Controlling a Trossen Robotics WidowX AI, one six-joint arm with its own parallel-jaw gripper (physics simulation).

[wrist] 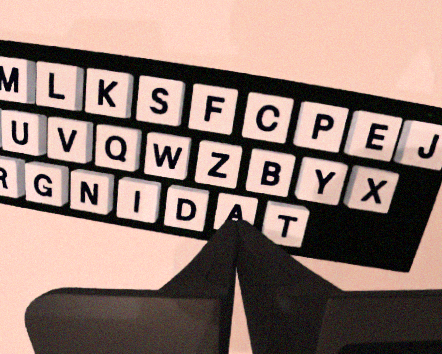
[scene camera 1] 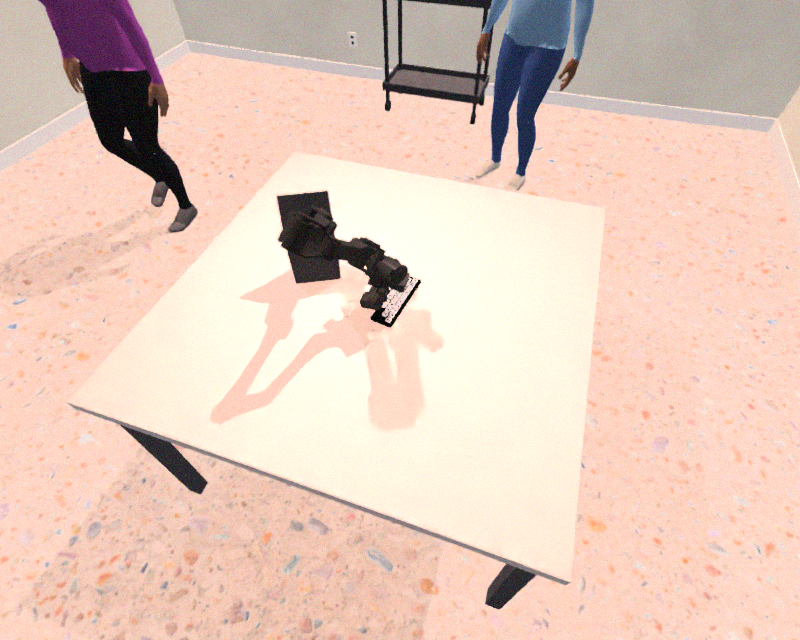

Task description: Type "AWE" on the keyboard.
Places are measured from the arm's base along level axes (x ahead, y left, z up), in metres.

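Pixels of known places: gripper, between the fingertips: (wrist: 235,229) (scene camera 1: 384,300).
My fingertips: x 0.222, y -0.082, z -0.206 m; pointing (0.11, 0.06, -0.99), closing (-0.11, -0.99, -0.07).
Behind a point stands the place of what it marks.
A black keyboard (scene camera 1: 398,303) {x 0.266, y -0.085, z -0.204 m} (wrist: 360,240) {x 0.213, y -0.134, z -0.207 m} with white letter keys lies on the table, slanted in the wrist view. My gripper (wrist: 235,229) {x 0.222, y -0.082, z -0.206 m} is shut and empty, its joined fingertips over the lower part of the A key (wrist: 236,207) {x 0.232, y -0.083, z -0.206 m}. Whether the tips touch the key I cannot tell. The W key (wrist: 167,156) {x 0.256, y -0.058, z -0.202 m} is in the middle row, up and to the left of the tips. The E key (wrist: 375,137) {x 0.257, y -0.136, z -0.202 m} is in the top row, up and to the right. The T key (wrist: 286,226) {x 0.224, y -0.102, z -0.202 m} is just right of the tips and the D key (wrist: 186,209) {x 0.234, y -0.063, z -0.202 m} to the left.
The arm's black base plate (scene camera 1: 316,266) {x -0.011, y -0.035, z -0.152 m} lies on the white table (scene camera 1: 493,400) {x 0.586, y -0.351, z -0.218 m}, behind and left of the keyboard. Two people stand beyond the table, one in purple (scene camera 1: 100,36) and one in blue (scene camera 1: 540,23). A black cart (scene camera 1: 437,81) stands near the back wall.
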